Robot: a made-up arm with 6 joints.
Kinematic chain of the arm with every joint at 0, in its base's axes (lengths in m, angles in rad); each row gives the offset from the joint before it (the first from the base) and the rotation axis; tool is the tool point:
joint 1: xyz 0 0 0.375 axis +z
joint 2: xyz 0.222 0 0 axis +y
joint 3: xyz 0 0 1.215 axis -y
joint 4: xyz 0 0 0.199 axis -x
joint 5: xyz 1.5 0 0 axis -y
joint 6: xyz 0.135 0 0 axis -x
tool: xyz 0 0 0
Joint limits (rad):
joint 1: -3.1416..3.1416
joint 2: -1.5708..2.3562
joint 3: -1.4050..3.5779
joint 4: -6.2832..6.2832
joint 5: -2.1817..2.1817
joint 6: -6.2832..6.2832
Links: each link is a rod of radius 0.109 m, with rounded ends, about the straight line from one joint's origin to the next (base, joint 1, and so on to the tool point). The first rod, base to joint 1, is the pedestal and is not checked.
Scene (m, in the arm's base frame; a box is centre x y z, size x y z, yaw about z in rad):
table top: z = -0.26
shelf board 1: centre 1 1.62 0.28 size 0.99 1.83 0.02 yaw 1.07
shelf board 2: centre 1 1.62 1.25 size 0.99 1.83 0.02 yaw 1.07
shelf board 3: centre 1 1.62 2.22 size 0.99 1.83 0.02 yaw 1.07
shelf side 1: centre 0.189 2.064 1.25 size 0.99 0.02 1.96 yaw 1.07
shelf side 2: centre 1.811 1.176 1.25 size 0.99 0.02 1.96 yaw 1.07
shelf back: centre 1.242 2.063 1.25 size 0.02 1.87 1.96 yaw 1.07
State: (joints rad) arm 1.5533 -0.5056 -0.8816 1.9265 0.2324 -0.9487
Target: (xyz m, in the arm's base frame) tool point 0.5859 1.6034 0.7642
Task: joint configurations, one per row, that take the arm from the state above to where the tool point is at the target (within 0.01 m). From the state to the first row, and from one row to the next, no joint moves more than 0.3 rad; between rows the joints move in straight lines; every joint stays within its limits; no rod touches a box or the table.
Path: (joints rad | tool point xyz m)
1: 1.3802 -0.2270 -0.7357 1.9244 0.2064 -0.9487 | 0.2523 1.4446 0.9293
2: 1.2071 0.0515 -0.5899 1.9223 0.1803 -0.9487 | 0.5860 1.6034 0.7642

